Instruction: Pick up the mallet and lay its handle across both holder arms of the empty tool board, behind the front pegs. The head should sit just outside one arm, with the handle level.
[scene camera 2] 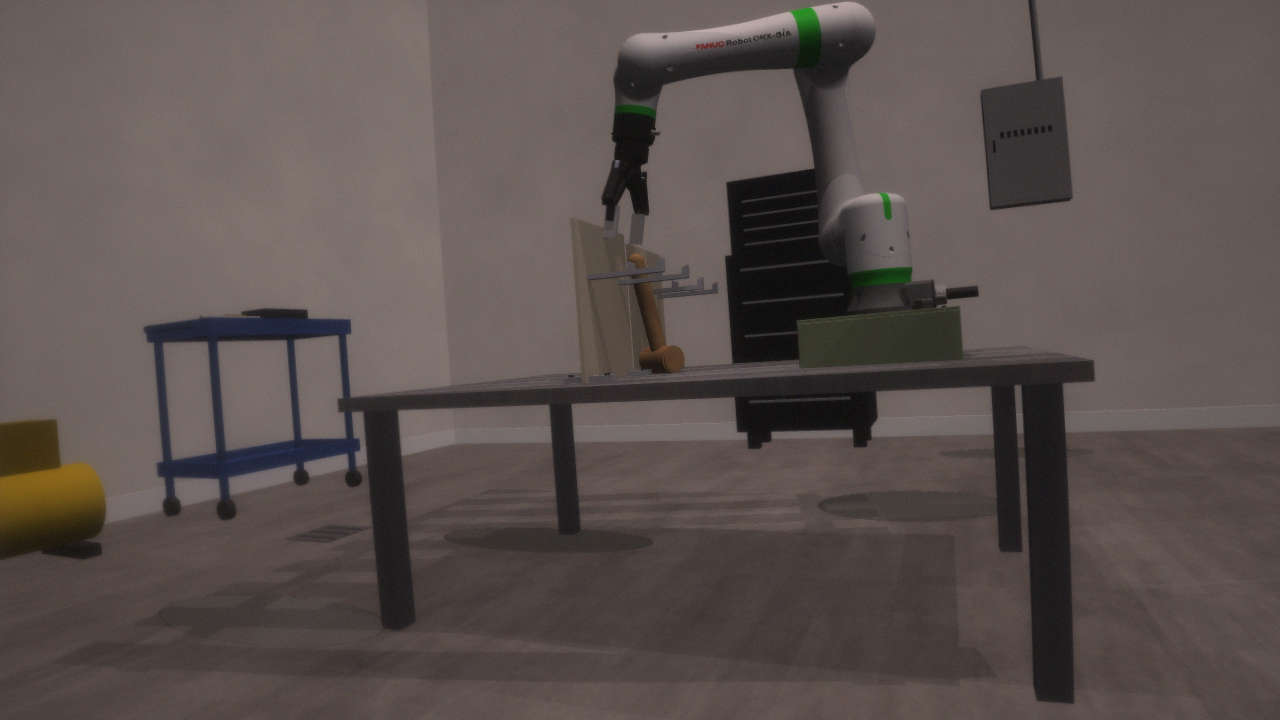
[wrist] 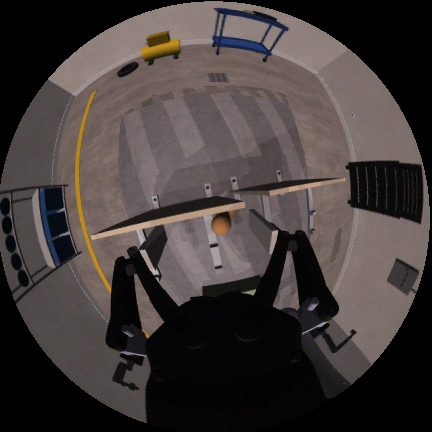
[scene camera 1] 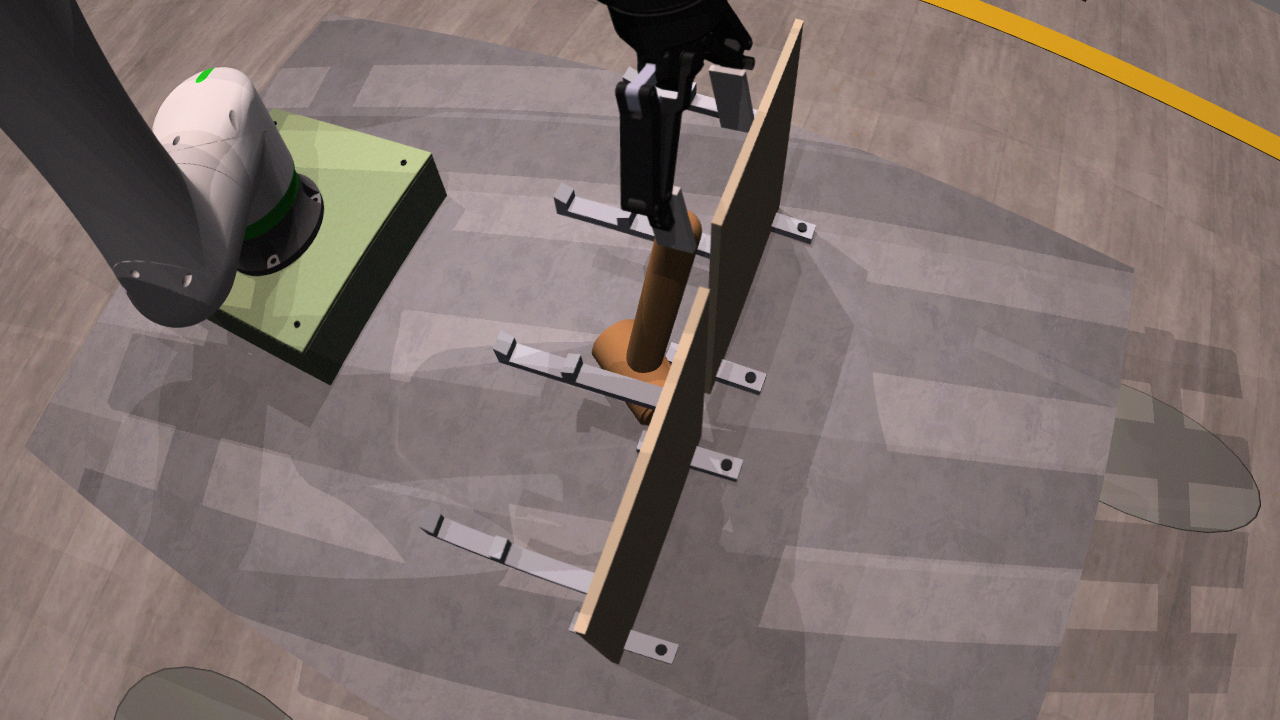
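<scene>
The brown mallet (scene camera 1: 662,300) (scene camera 2: 649,313) (wrist: 221,224) stands head down on the table, its handle leaning upward between the inner holder arms of two tool boards. One upright board (scene camera 1: 756,170) (scene camera 2: 599,304) (wrist: 170,215) is at the upper right in scene view 1. The other board (scene camera 1: 653,474) (wrist: 300,186) is at the lower middle. No tool lies on the arms that show. My gripper (scene camera 1: 704,159) (scene camera 2: 623,224) (wrist: 206,224) is open and empty, fingertips slightly above the handle end. In the wrist view that end shows between the fingers, nearer the right one.
The holder arms, such as the lower board's inner arm (scene camera 1: 617,385), stick out from the boards toward the green base block (scene camera 1: 366,170) (scene camera 2: 881,335). A blue cart (scene camera 2: 214,402) and a black drawer cabinet (scene camera 2: 774,237) stand beyond the table (scene camera 2: 716,386).
</scene>
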